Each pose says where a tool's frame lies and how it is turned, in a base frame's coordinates. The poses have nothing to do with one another.
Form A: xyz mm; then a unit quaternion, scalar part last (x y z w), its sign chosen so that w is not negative.
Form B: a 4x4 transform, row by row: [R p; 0 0 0 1], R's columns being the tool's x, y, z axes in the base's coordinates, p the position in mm. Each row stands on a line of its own. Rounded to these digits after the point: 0 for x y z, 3 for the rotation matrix.
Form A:
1: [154, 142, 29, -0.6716, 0.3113, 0.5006, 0.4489]
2: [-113, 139, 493, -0.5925, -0.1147, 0.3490, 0.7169]
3: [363, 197, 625, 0.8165, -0.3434, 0.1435, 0.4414]
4: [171, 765, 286, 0.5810, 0.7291, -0.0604, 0.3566]
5: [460, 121, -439, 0.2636, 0.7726, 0.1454, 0.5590]
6: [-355, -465, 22, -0.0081, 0.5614, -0.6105, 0.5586]
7: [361, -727, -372, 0.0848, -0.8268, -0.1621, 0.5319]
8: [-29, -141, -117, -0.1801, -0.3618, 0.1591, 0.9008]
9: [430, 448, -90, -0.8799, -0.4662, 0.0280, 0.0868]
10: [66, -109, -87, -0.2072, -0.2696, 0.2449, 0.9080]
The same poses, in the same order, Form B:
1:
0.305, -0.868, -0.393, 154
0.031, -0.403, 0.915, 142
-0.952, -0.291, -0.096, 29
0, 0, 0, 1

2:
0.730, -0.364, -0.578, -113
0.636, 0.054, 0.769, 139
-0.249, -0.930, 0.272, 493
0, 0, 0, 1

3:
0.723, -0.687, -0.069, 363
-0.434, -0.374, -0.819, 197
0.537, 0.622, -0.569, 625
0, 0, 0, 1

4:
-0.071, 0.890, 0.450, 171
0.804, 0.318, -0.502, 765
-0.590, 0.326, -0.738, 286
0, 0, 0, 1

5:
-0.236, 0.245, 0.940, 460
0.570, 0.819, -0.070, 121
-0.787, 0.519, -0.333, -439
0, 0, 0, 1

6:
-0.376, 0.673, 0.637, -355
-0.691, 0.254, -0.676, -465
-0.617, -0.695, 0.370, 22
0, 0, 0, 1

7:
-0.420, 0.032, -0.907, 361
-0.313, 0.933, 0.178, -727
0.852, 0.358, -0.382, -372
0, 0, 0, 1

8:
0.688, -0.156, -0.709, -29
0.417, 0.885, 0.209, -141
0.594, -0.440, 0.673, -117
0, 0, 0, 1

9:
0.564, 0.816, -0.130, 430
0.825, -0.550, 0.127, 448
0.032, -0.179, -0.983, -90
0, 0, 0, 1

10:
0.735, -0.333, -0.591, 66
0.556, 0.794, 0.244, -109
0.388, -0.508, 0.769, -87
0, 0, 0, 1

